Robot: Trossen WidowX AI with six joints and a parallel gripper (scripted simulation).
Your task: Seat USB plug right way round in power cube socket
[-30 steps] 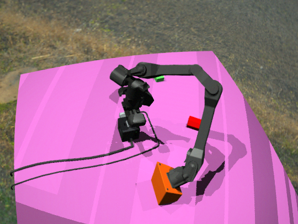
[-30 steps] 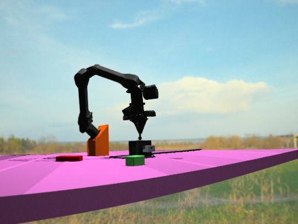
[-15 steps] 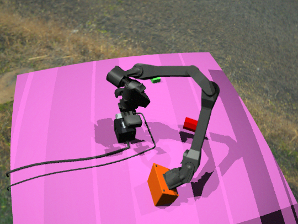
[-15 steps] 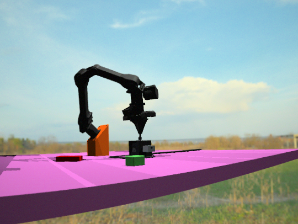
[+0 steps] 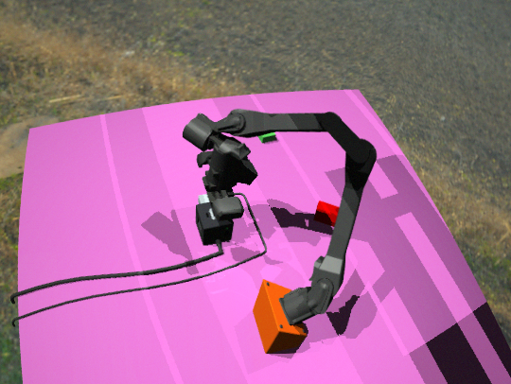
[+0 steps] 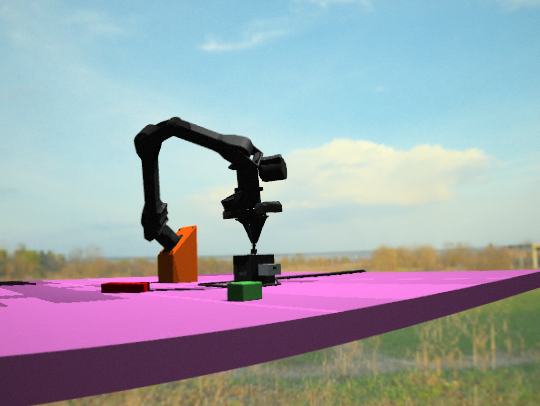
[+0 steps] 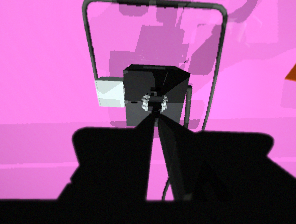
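Now: the USB plug 2 cm below my gripper tip. Round my gripper tip: green block 29 cm ahead, 27 cm to the right, 9 cm below; then red block 6 cm behind, 33 cm to the right, 10 cm below.
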